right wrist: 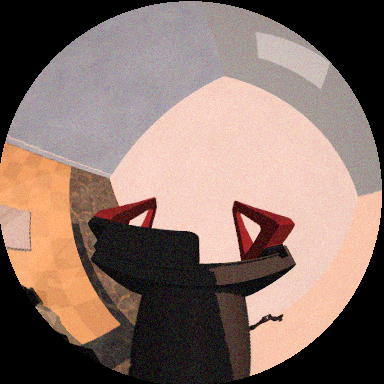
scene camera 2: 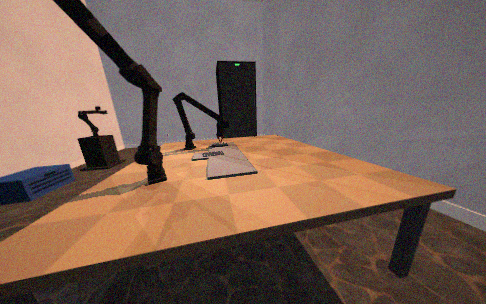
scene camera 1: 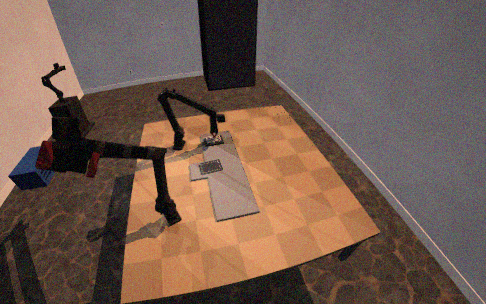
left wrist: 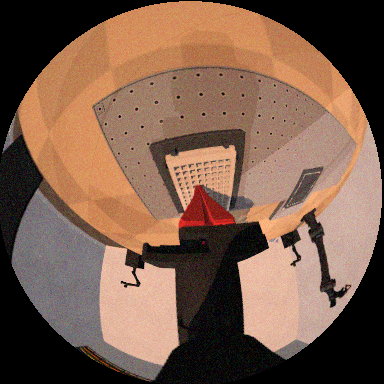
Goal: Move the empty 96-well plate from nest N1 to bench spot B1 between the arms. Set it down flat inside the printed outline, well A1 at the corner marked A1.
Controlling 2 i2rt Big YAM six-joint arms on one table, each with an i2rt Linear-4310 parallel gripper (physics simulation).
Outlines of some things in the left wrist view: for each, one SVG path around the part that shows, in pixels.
My left gripper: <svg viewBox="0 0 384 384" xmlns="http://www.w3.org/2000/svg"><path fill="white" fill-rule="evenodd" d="M196 184L193 197L178 222L179 245L159 244L159 246L152 246L148 242L144 242L142 244L141 260L156 267L175 268L176 319L182 320L184 326L205 329L207 319L222 317L222 323L230 326L243 317L242 293L237 262L269 247L258 221L235 223L233 215L211 198L200 184Z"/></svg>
A white well plate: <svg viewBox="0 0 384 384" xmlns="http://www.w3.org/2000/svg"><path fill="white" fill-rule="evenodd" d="M234 145L229 145L229 147L221 145L176 152L176 155L172 156L170 154L165 155L167 167L184 210L193 197L196 184L200 184L211 198L228 210L236 151L234 150Z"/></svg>
